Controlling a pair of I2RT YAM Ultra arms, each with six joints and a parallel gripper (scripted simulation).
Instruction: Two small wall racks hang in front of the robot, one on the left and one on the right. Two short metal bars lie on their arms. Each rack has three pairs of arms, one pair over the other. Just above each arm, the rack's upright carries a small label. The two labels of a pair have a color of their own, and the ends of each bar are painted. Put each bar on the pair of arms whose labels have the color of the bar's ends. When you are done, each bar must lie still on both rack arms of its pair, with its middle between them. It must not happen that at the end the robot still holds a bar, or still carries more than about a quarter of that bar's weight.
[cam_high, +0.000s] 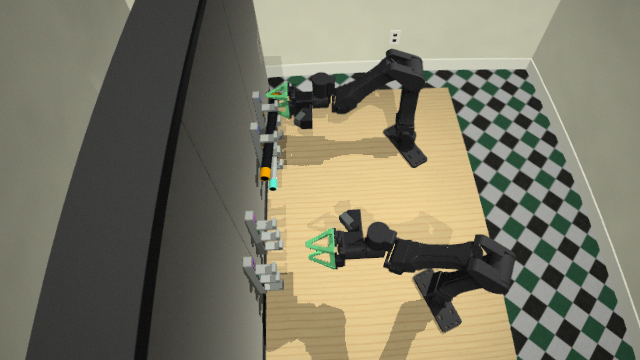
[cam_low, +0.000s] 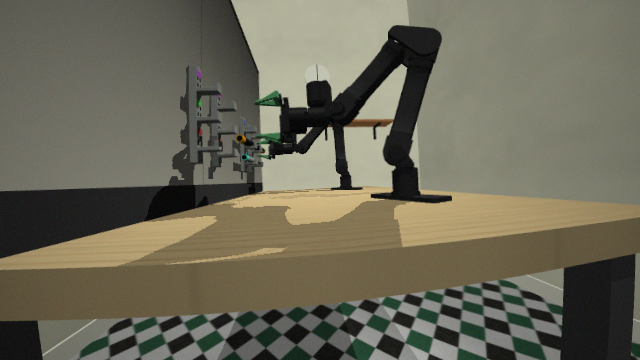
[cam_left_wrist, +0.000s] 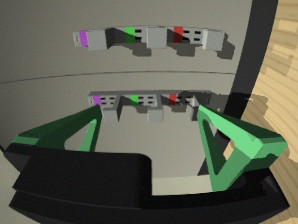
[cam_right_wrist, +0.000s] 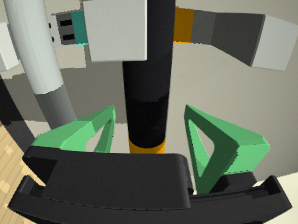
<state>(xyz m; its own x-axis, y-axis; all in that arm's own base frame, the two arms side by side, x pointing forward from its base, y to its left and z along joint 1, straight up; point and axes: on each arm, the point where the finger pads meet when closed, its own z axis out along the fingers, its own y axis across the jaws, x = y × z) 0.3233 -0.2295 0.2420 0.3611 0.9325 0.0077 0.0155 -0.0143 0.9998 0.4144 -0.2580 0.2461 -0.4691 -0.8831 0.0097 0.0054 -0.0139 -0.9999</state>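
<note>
Now: the black bar 130 mm to the left of my right hand. The rest, counted from my right hand: pale bar 130 mm to the left, 80 mm below.
</note>
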